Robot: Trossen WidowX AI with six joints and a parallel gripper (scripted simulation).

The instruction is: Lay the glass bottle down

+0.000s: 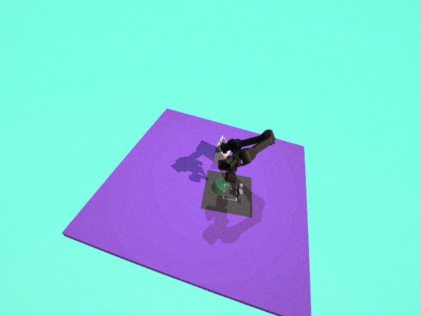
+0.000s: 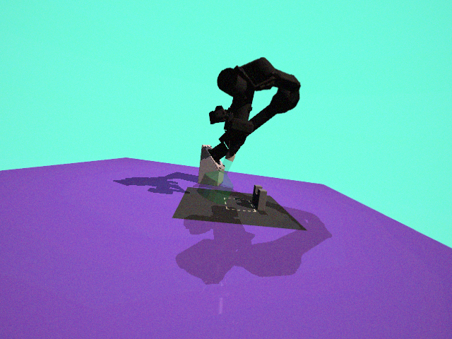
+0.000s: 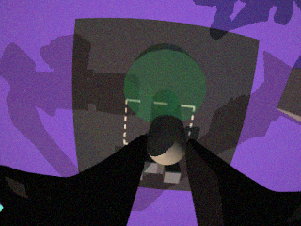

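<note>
Right now my gripper tip is 10 mm to the left of the green glass bottle and 50 mm above it. Round my gripper tip: dark grey mat 10 mm behind, 30 mm to the left, 150 mm below.
</note>
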